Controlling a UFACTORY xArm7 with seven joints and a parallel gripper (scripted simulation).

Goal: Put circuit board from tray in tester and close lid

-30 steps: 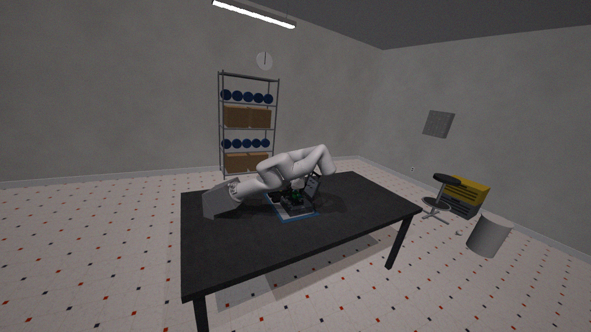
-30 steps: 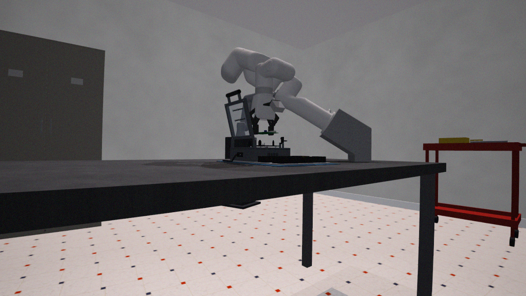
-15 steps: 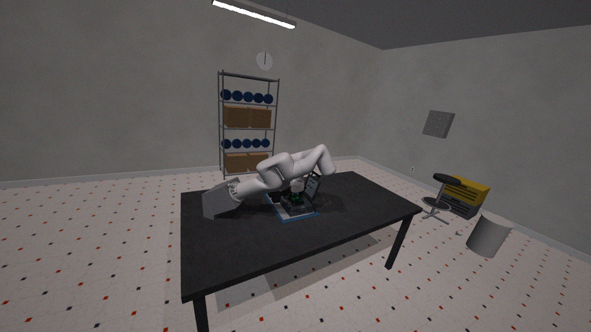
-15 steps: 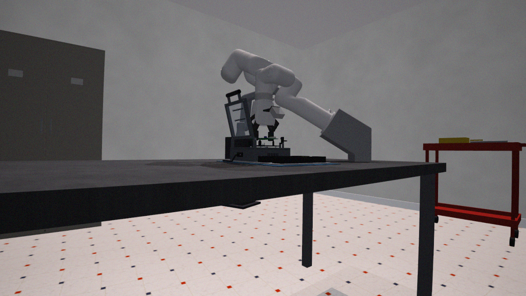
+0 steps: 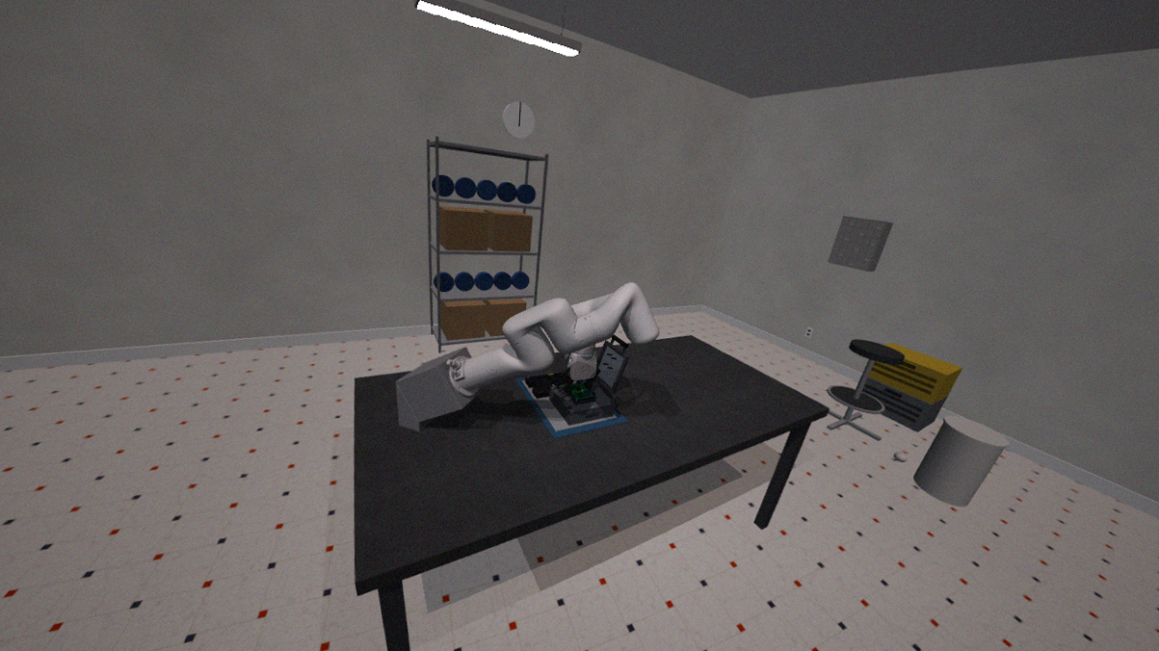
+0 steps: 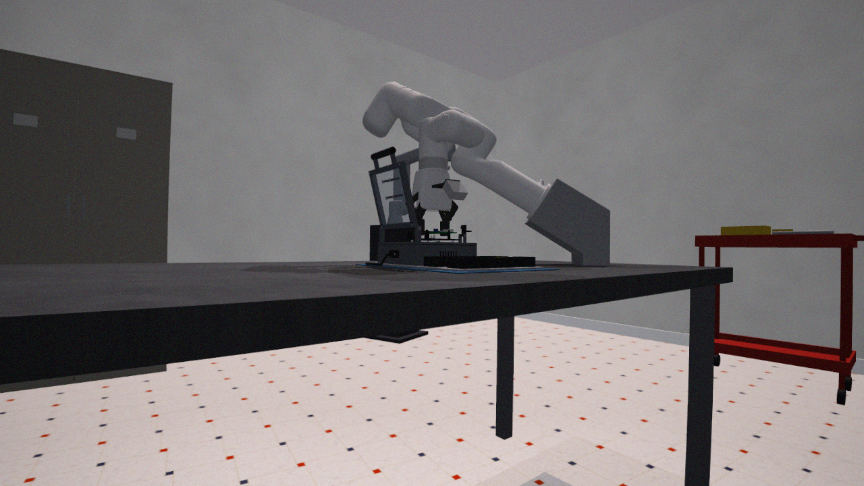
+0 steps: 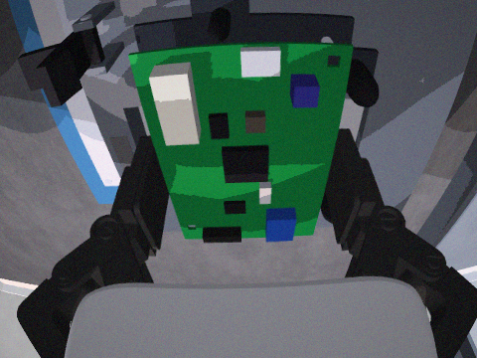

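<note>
The circuit board lies right at my hand. The rest, counted from my hand: tester (4 cm ahead, 2 cm to the left, 2 cm above); lid (12 cm ahead, 5 cm to the right, 9 cm above); latch hook (3 cm behind, 8 cm to the left).
</note>
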